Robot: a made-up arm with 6 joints.
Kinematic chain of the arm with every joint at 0, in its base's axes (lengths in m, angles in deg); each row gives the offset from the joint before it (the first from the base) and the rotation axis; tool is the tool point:
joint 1: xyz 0 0 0.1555 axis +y
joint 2: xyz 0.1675 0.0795 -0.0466 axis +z
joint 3: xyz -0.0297 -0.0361 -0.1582 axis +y
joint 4: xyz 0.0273 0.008 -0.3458 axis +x
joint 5: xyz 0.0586 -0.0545 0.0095 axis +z
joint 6: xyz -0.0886 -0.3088 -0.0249 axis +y
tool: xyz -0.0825 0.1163 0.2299
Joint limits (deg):
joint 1: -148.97..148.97
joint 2: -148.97..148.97
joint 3: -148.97..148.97
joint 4: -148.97..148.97
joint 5: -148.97..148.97
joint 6: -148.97..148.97
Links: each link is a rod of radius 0.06 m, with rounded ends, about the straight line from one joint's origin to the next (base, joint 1, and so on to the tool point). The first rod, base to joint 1, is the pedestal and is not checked.
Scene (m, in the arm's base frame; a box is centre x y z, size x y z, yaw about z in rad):
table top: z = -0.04
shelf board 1: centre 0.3 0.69 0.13 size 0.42 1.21 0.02 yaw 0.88
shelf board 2: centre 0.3 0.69 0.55 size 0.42 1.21 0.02 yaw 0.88
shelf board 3: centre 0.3 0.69 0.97 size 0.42 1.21 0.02 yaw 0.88
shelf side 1: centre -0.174 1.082 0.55 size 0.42 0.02 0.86 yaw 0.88
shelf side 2: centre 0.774 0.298 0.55 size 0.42 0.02 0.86 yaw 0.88
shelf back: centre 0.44 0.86 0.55 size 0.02 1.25 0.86 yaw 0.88
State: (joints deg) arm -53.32 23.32 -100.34 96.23 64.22 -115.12
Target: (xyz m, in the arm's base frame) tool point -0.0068 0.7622 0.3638
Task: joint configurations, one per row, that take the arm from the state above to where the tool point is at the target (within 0.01 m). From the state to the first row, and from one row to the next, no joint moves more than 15 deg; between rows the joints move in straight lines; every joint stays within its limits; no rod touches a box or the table.
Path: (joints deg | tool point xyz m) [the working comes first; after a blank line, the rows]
Joints at the target: -76.42 73.20 -99.47 96.14 65.92 -104.17
Straight joint move there: touches shelf board 2.

1: -49.56 12.35 -107.64 95.87 73.54 -122.61 | 0.2759 0.4036 0.7702
2: -45.79 1.39 -114.95 95.50 82.86 -130.10 | 0.2039 0.3146 0.7668
3: -42.03 -9.58 -122.25 95.14 92.18 -137.59 | 0.1405 0.2610 0.7285
4: -45.59 5.28 -121.07 97.94 90.28 -134.53 | 0.0836 0.3459 0.7024
5: -49.14 20.13 -119.90 100.74 88.39 -131.46 | 0.0163 0.4228 0.6525
6: -52.70 34.98 -118.72 103.55 86.49 -128.40 | -0.0565 0.4846 0.5778
7: -56.26 49.83 -117.54 106.35 84.59 -125.34 | -0.1285 0.5244 0.4801
8: -59.81 64.68 -116.36 109.15 82.69 -122.28 | -0.1932 0.5366 0.3638
9: -68.12 68.94 -107.91 102.64 74.30 -113.22 | -0.1194 0.6641 0.3621
10: -76.42 73.20 -99.47 96.14 65.92 -104.17 | -0.0068 0.7622 0.3638

